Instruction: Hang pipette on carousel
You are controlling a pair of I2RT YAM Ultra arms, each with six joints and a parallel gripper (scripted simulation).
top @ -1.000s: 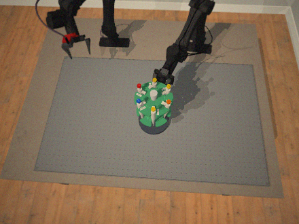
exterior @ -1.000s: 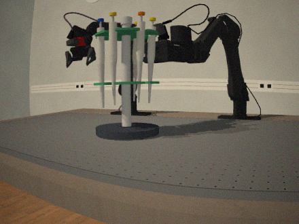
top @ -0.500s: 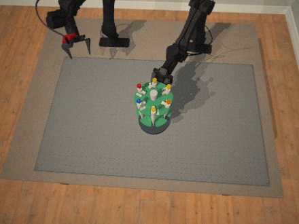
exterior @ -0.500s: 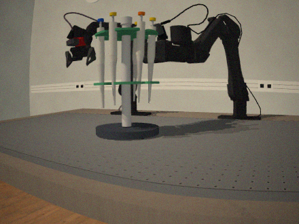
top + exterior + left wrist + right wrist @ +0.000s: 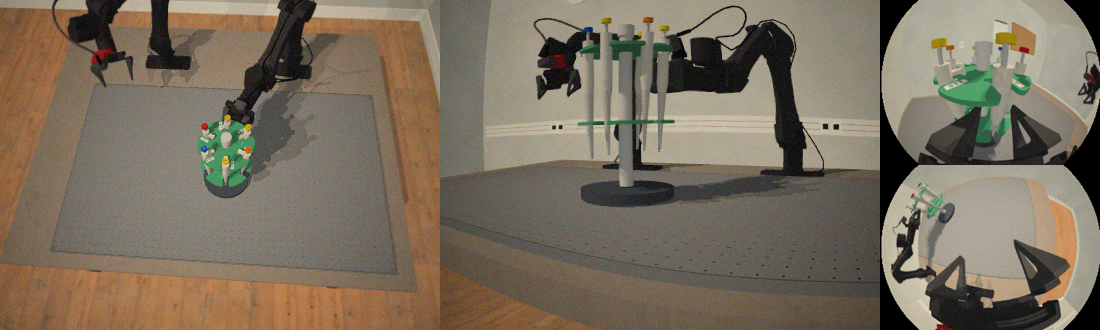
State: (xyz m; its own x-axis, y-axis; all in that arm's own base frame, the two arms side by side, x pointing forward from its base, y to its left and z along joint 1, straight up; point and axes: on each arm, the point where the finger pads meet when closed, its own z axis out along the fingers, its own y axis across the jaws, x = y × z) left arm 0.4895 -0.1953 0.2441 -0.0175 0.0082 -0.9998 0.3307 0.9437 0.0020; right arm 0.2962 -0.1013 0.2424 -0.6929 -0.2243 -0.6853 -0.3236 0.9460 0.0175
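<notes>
Now: the pipette 10 mm ahead of my left hand, 10 mm to the right of it and 20 mm below it.
</notes>
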